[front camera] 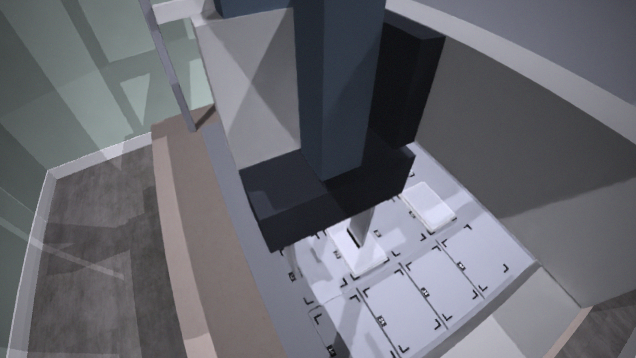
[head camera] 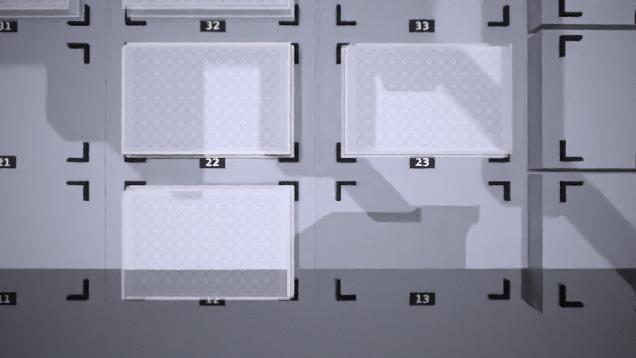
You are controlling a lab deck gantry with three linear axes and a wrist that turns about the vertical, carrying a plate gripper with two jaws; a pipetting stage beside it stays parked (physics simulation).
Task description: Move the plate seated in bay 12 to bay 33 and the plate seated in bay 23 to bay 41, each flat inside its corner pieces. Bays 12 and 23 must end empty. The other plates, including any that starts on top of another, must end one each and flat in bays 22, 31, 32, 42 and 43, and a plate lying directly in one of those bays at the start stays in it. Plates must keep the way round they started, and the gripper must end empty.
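Frame: origin at the robot's base, x ahead, y left, z up, level; metres.
Where they show: gripper, fingertip midpoint: [front camera: 325, 253].
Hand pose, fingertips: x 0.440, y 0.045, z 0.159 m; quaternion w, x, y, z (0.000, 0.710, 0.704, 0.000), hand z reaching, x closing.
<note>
Things, the pixels of their top centre, and the offset from my fingertips. "spot": a spot on its surface instead.
- bay 22 at a spot on its surface: [head camera: 207, 100] spot: 0.211 m back, 0.104 m left, 0.145 m down
- bay 32 at a spot on its surface: [head camera: 207, 4] spot: 0.211 m back, 0.174 m left, 0.145 m down
- bay 31 at a spot on its surface: [head camera: 35, 6] spot: 0.338 m back, 0.173 m left, 0.145 m down
A white plate [head camera: 207, 245] lies in bay 12. Another white plate [head camera: 427, 100] [front camera: 367, 257] lies in bay 23. White plates also lie in bay 22 [head camera: 207, 100], in bay 32 [head camera: 207, 4] and in bay 31 [head camera: 35, 6]; the last two are cut off by the head view's top edge. A plate [front camera: 428, 207] lies in bay 43 in the front view. My gripper [front camera: 327, 259] hangs above the deck left of the bay 23 plate, its jaws wide apart with no plate seen between them. Bay 33 shows no plate; bays 41 and 42 are hidden.
The dark gripper body [front camera: 300, 215] and blue column [front camera: 345, 90] cover much of the deck in the front view. A pale upright box [front camera: 250, 90] stands behind. Raised bays with corner pieces [front camera: 506, 268] lie toward the front right. A large grey panel [front camera: 500, 150] stands on the right.
</note>
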